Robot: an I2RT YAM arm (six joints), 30 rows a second.
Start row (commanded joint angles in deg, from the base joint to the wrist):
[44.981, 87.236, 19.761, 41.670, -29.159, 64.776]
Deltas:
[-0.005, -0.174, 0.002, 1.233, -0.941, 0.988]
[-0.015, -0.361, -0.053, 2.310, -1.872, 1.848]
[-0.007, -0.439, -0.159, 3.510, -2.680, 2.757]
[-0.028, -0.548, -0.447, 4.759, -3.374, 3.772]
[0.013, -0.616, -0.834, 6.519, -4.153, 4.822]
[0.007, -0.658, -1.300, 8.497, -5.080, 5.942]
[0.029, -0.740, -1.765, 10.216, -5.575, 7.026]
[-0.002, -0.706, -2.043, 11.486, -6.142, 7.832]
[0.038, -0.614, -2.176, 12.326, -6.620, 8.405]
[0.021, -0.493, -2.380, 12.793, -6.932, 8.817]
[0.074, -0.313, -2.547, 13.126, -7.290, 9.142]
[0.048, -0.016, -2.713, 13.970, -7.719, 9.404]
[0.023, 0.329, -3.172, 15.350, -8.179, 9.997]
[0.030, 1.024, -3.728, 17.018, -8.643, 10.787]
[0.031, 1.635, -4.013, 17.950, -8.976, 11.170]
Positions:
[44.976, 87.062, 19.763, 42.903, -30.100, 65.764]
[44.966, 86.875, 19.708, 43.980, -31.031, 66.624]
[44.974, 86.797, 19.602, 45.180, -31.839, 67.533]
[44.953, 86.688, 19.314, 46.429, -32.533, 68.548]
[44.994, 86.620, 18.927, 48.189, -33.312, 69.598]
[44.988, 86.578, 18.461, 50.167, -34.239, 70.718]
[45.010, 86.496, 17.996, 51.886, -34.734, 71.802]
[44.979, 86.530, 17.718, 53.156, -35.301, 72.608]
[45.019, 86.622, 17.585, 53.996, -35.779, 73.181]
[45.002, 86.743, 17.381, 54.463, -36.091, 73.593]
[45.055, 86.923, 17.214, 54.796, -36.449, 73.918]
[45.029, 87.220, 17.048, 55.640, -36.878, 74.180]
[45.004, 87.565, 16.589, 57.020, -37.338, 74.773]
[45.011, 88.260, 16.033, 58.688, -37.802, 75.563]
[45.012, 88.871, 15.748, 59.620, -38.135, 75.946]

